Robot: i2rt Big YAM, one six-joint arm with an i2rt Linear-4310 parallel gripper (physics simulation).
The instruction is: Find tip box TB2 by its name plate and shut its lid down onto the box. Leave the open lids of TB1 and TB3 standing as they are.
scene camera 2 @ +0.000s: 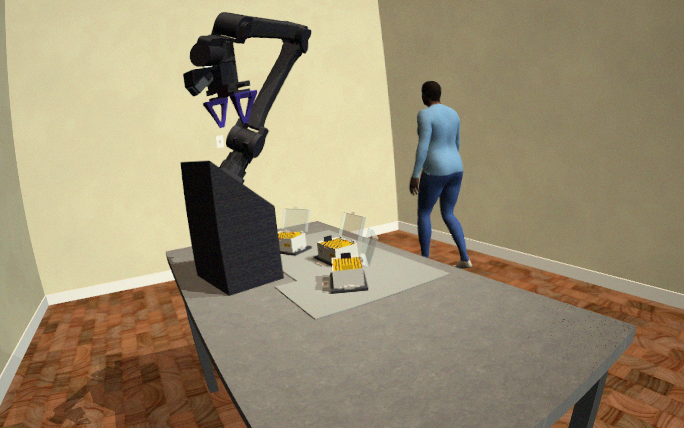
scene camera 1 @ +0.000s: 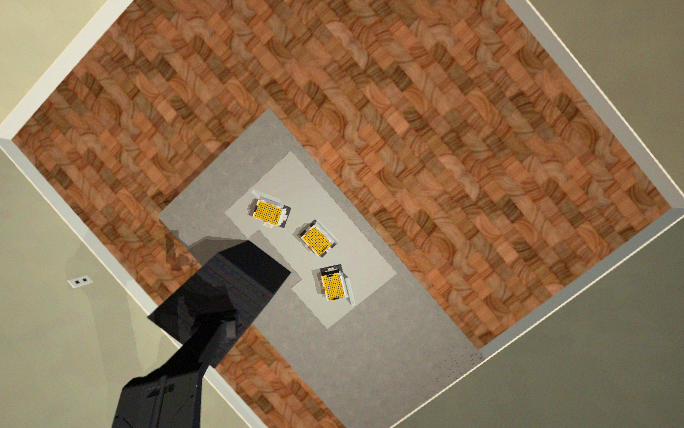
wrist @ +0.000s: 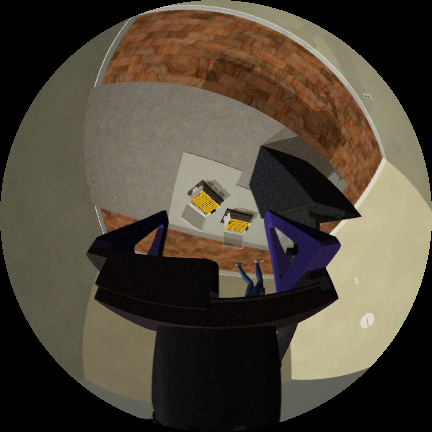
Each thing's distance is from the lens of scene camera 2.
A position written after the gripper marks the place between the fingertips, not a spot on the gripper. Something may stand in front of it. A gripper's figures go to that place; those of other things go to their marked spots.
gripper (scene camera 2: 233, 125): 98 cm
pale mat (scene camera 2: 389, 274): 127 cm
